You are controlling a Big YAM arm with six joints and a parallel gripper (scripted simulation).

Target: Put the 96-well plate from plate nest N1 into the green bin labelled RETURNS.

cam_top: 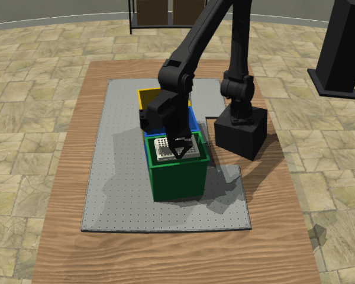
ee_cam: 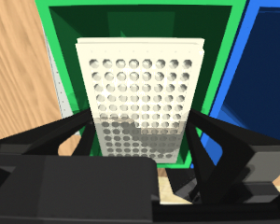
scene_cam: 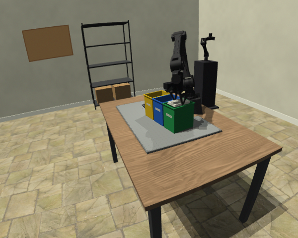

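Right now the green bin is 100 mm below my hand. The rest, counted from my hand: yellow bin 60 mm ahead, 260 mm to the right, 100 mm below; then 96-well plate right at my hand; then blue bin 30 mm ahead, 130 mm to the right, 100 mm below.
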